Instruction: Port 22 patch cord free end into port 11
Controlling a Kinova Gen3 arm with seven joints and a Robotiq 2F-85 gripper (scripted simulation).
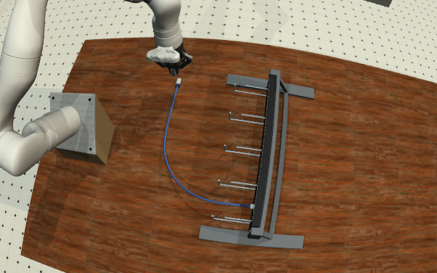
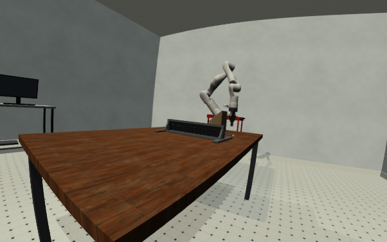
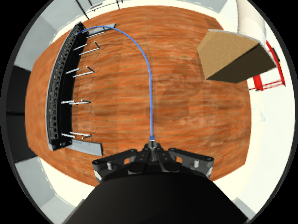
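Right now my hand is 9 cm above the plug and 2 cm to the right of it.
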